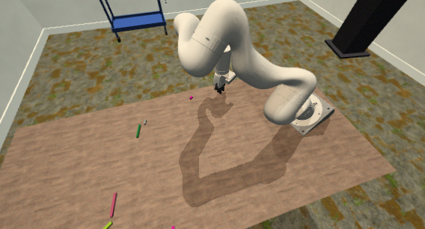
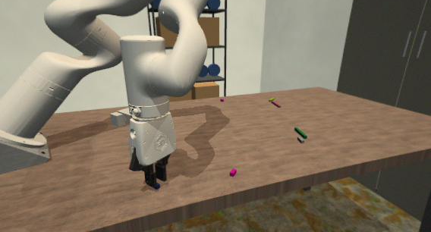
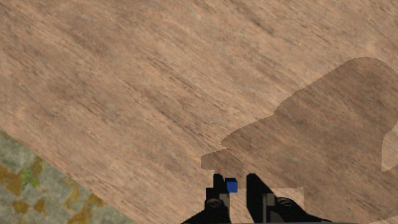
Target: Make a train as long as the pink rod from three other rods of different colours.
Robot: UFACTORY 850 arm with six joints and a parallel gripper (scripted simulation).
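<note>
Now: hand 3 cm above the blue rod. Round my hand: grey rod: 47 cm ahead, 18 cm to the left, 3 cm below; green rod: 50 cm ahead, 23 cm to the left, 3 cm below; pink rod: 59 cm to the left, 56 cm ahead, 3 cm below.
</note>
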